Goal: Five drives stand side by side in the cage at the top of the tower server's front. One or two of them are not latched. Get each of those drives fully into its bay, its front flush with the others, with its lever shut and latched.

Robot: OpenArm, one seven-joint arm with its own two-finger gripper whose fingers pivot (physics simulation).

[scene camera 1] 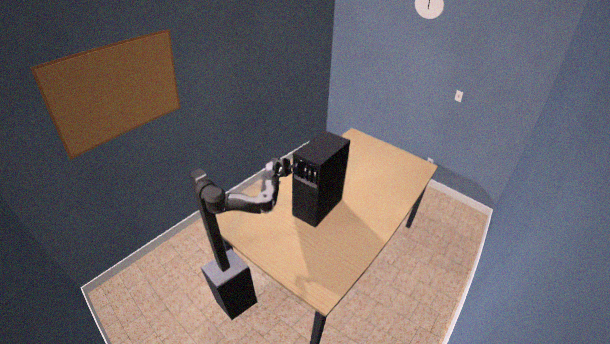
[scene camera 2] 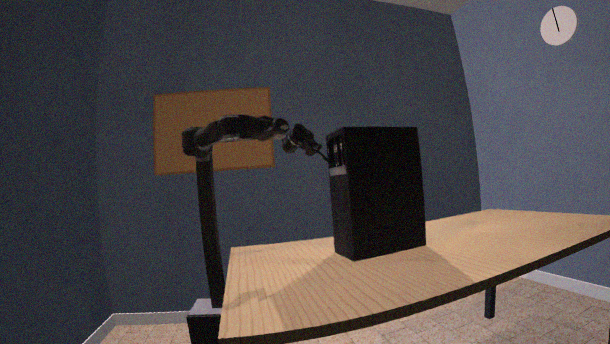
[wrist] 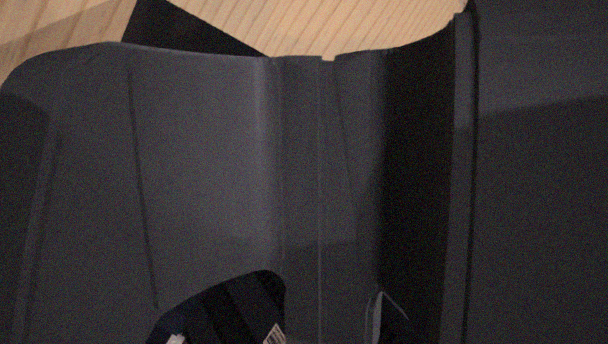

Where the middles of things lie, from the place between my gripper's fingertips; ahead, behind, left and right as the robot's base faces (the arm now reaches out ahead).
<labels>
My gripper is now 21 cm short of the black tower server [scene camera 2: 378,208], 3 cm to the left of it and 17 cm above it. Also, from my hand: arm's pedestal [scene camera 1: 236,295] (46 cm behind, 13 cm to the left, 90 cm below).
</labels>
